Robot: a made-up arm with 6 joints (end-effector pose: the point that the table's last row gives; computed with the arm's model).
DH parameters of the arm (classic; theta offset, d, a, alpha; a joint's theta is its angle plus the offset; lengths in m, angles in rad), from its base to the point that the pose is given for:
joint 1: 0 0.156 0 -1.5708
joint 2: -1.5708 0 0.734 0
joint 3: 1.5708 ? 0 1.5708
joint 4: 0 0.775 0 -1.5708
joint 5: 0 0 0 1.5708
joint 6: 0 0.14 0 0
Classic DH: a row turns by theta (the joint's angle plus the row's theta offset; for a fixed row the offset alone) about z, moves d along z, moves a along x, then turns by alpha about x.
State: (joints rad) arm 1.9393 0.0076 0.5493 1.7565 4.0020 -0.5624
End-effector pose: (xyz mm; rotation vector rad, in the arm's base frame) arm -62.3 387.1 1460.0 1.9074 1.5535 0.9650
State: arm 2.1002 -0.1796 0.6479 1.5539 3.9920 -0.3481
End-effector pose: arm -17.6 192.9 1488.1 2.1618 1.2902 1.1908
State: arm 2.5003 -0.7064 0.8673 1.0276 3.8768 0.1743
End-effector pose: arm 368.3 -203.4 1384.6 -2.7668 -0.3702 -1.2172
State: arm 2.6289 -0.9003 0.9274 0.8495 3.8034 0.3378
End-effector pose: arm 555.4 -264.9 1277.9 -2.7849 -0.0084 -0.9386
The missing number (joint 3, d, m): 0.023
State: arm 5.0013 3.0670 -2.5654 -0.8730 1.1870 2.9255
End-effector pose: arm 76.5 -525.7 109.4 1.1383 -1.0386 0.3779
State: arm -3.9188 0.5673 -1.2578 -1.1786 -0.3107 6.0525
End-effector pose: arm 96.4 -182.5 1464.8 0.8752 -0.0141 0.7958
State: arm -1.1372 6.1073 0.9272 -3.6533 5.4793 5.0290
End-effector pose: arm 199.2 -493.0 1456.0 1.4905 0.0726 0.0378
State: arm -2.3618 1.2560 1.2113 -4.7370 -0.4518 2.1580
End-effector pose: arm -923.9 -860.0 -319.6 0.0658 -2.3418 0.0973
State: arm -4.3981 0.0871 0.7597 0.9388 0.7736 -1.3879
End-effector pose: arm -331.2 689.1 1423.6 -1.5722 -0.0631 1.4350
